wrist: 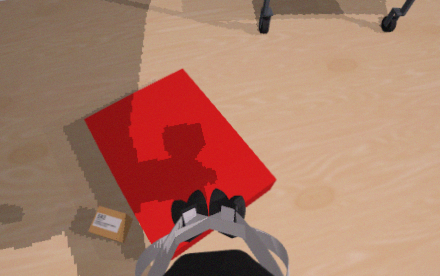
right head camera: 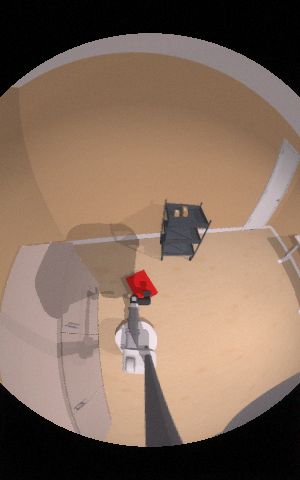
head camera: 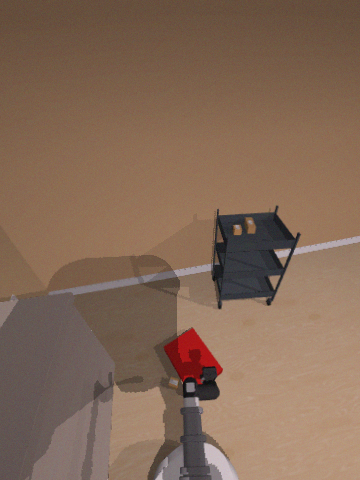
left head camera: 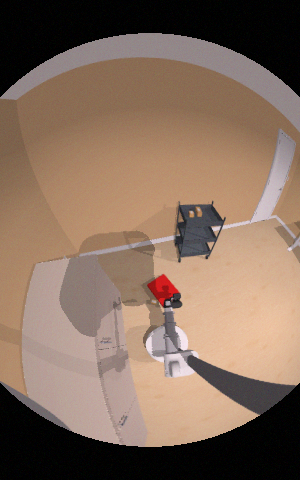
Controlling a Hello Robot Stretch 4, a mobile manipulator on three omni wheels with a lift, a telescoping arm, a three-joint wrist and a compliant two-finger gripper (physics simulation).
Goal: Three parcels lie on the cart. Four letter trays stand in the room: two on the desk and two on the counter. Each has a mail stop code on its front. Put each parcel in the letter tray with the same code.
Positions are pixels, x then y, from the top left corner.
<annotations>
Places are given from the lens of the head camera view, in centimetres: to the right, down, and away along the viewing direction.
red letter tray (head camera: 188,354): 6, 79, 138
dark cart (head camera: 246,260): 52, 16, 159
counter (head camera: 64,378): -41, 49, 69
The marked spots on the dark cart and the counter are 134 cm apart.
</annotations>
